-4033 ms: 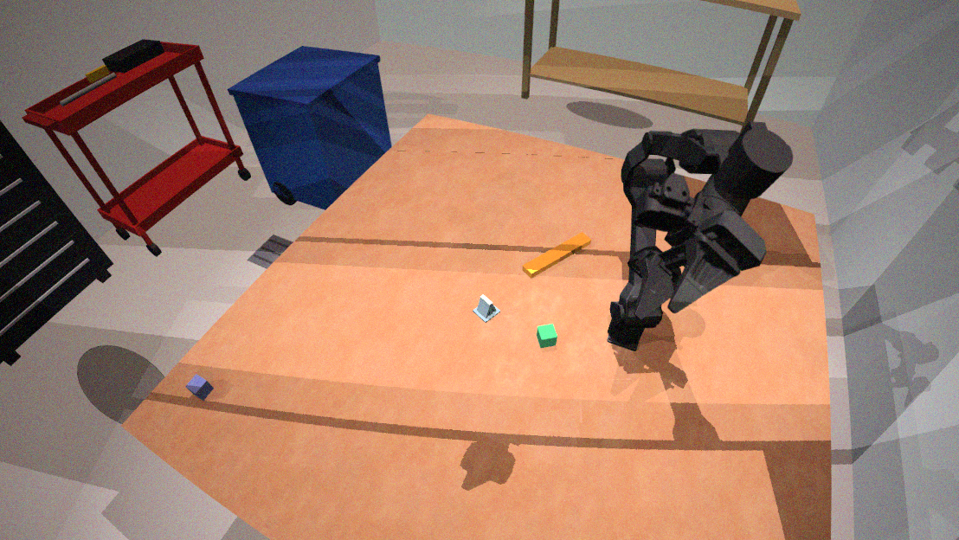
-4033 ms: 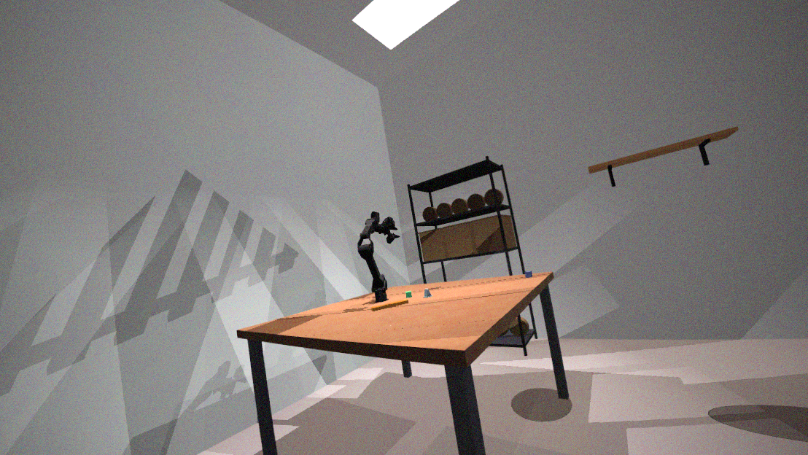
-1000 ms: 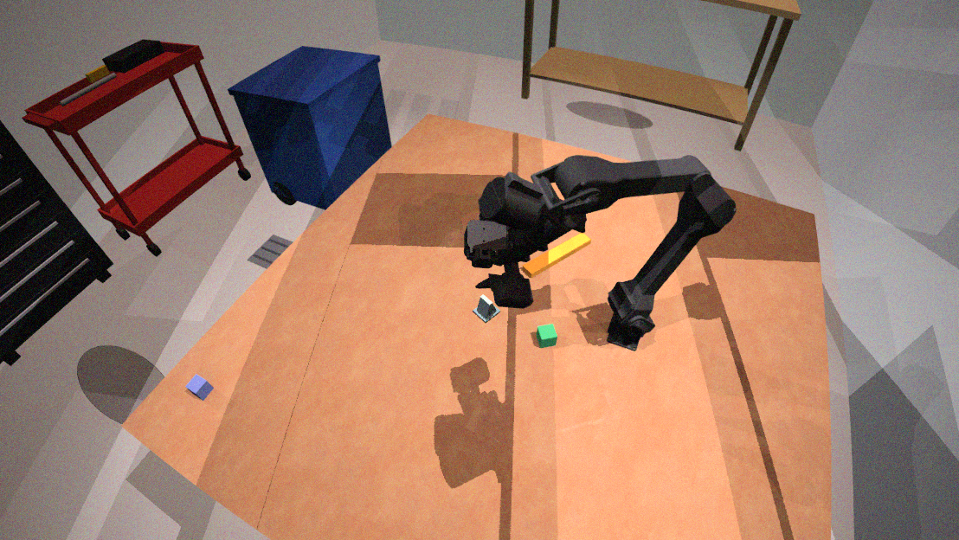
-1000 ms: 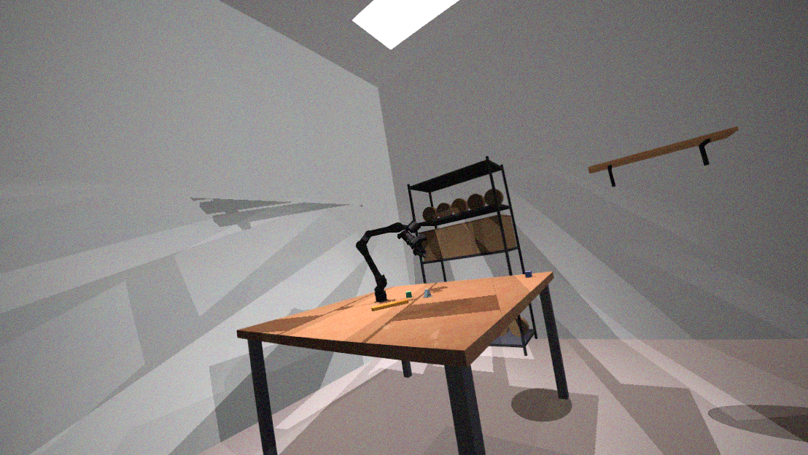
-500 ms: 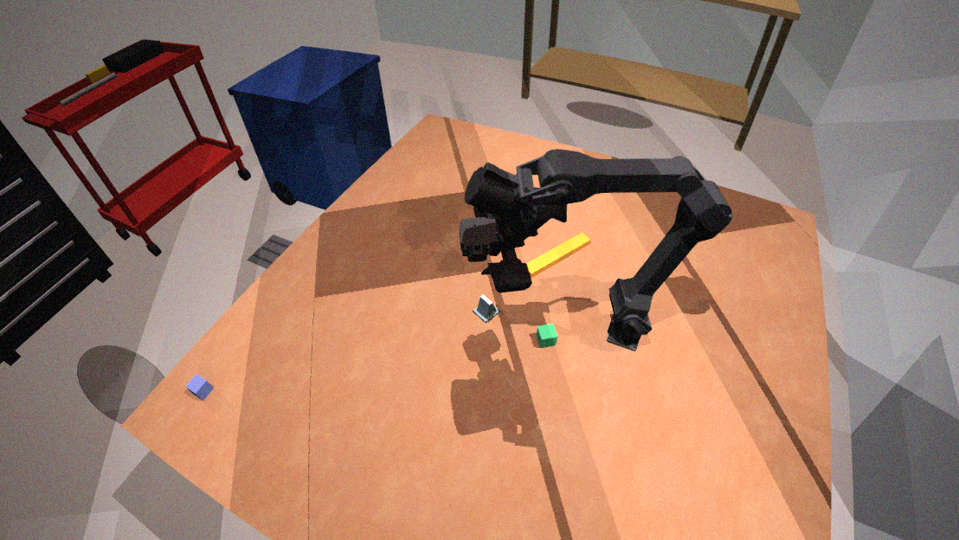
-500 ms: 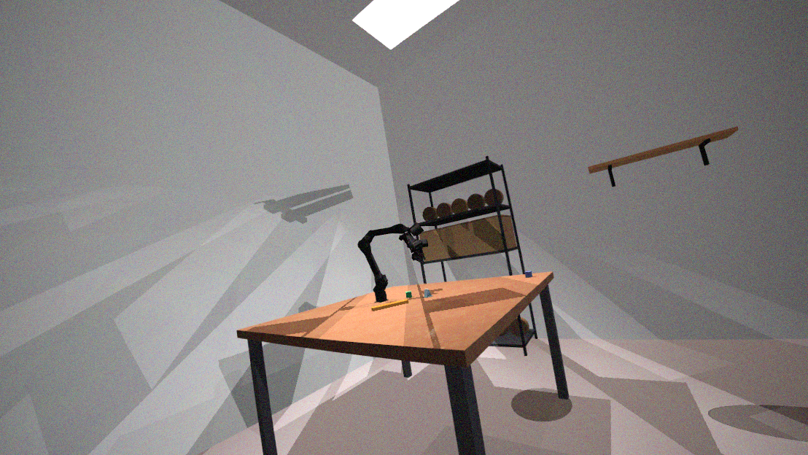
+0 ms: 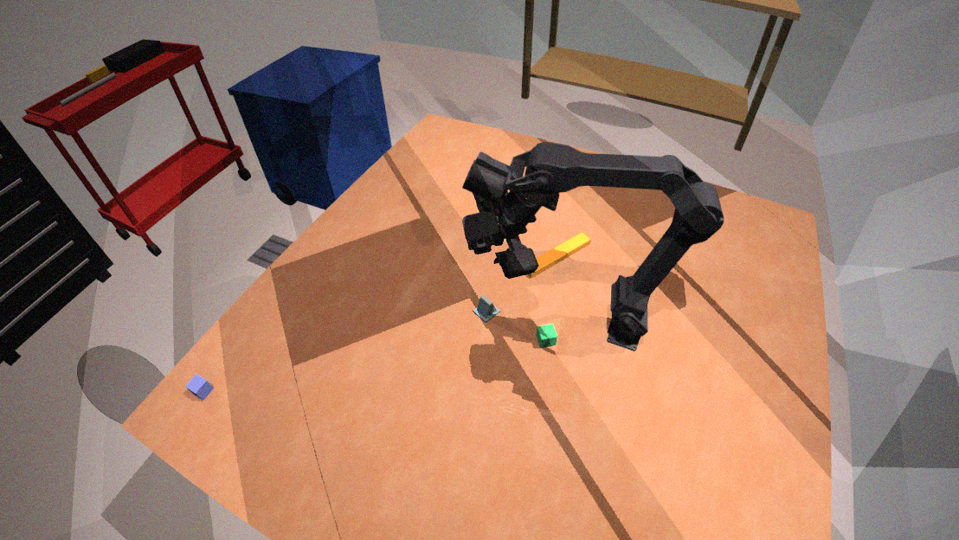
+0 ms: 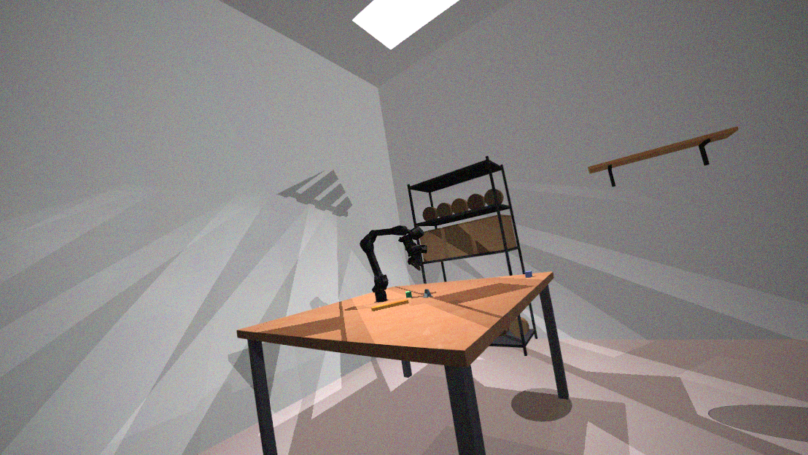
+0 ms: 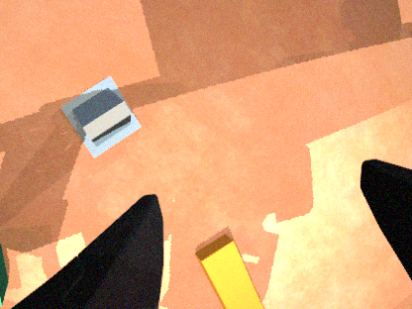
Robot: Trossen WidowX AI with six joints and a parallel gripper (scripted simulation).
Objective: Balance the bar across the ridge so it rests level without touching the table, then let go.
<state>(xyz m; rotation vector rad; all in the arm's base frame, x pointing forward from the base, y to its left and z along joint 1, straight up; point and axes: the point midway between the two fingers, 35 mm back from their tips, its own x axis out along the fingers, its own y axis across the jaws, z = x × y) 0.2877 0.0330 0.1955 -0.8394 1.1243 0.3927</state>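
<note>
The yellow-orange bar lies 190 mm to the right of my gripper tip, 160 mm below it and 100 mm behind it. The rest, counted from my gripper tip: green cube (150 mm below, 150 mm behind, 50 mm to the left); then purple cube (470 mm to the left, 440 mm ahead, 150 mm below).
</note>
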